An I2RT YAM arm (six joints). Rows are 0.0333 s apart.
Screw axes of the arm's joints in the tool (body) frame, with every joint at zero. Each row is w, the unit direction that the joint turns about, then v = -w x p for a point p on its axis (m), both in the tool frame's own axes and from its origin. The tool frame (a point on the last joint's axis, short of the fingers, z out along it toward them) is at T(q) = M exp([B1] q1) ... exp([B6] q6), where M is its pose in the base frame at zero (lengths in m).
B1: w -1 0 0 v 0 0.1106 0
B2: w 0 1 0 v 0.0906 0 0.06
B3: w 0 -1 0 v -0.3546 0 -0.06
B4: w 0 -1 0 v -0.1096 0 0
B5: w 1 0 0 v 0 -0.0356 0
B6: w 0 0 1 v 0 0 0
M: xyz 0.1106 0 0.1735 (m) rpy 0 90 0 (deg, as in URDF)
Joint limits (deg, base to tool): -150..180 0..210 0..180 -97..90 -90..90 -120..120
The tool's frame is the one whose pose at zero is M.
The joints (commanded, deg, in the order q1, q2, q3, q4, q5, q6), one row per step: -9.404, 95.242, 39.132, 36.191, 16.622, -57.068; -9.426, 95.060, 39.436, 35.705, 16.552, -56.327; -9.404, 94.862, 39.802, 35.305, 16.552, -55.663; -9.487, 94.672, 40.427, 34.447, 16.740, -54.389; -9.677, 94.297, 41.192, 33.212, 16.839, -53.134; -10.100, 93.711, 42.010, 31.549, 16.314, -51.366; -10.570, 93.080, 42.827, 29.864, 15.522, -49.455; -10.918, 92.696, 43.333, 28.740, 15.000, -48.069; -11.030, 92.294, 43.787, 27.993, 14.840, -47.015; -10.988, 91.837, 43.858, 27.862, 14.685, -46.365; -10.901, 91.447, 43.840, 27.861, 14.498, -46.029; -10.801, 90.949, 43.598, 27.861, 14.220, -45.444; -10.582, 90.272, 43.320, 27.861, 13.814, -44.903; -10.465, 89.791, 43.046, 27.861, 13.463, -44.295
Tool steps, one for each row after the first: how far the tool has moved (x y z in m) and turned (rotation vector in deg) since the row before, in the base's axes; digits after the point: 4 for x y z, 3 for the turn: 0.0006, -0.0002, 0.0017, 0.648, -0.322, -0.198; 0.0009, 0.0000, 0.0022, 0.533, -0.446, -0.194; 0.0013, -0.0008, 0.0027, 1.017, -0.496, -0.673; 0.0012, -0.0014, 0.0038, 1.037, -0.446, -0.691; 0.0006, -0.0023, 0.0045, 1.703, -0.546, -0.510; 0.0004, -0.0024, 0.0048, 1.914, -0.641, -0.364; 0.0001, -0.0018, 0.0028, 1.386, -0.396, -0.327; 0.0003, -0.0006, 0.0033, 0.919, -0.566, -0.320; -0.0004, 0.0004, 0.0027, 0.524, -0.675, -0.031; -0.0005, 0.0007, 0.0021, 0.276, -0.517, 0.152; -0.0013, 0.0010, 0.0014, 0.540, -0.512, 0.172; -0.0015, 0.0018, 0.0022, 0.520, -0.638, 0.429; -0.0013, 0.0012, 0.0011, 0.598, -0.467, 0.257
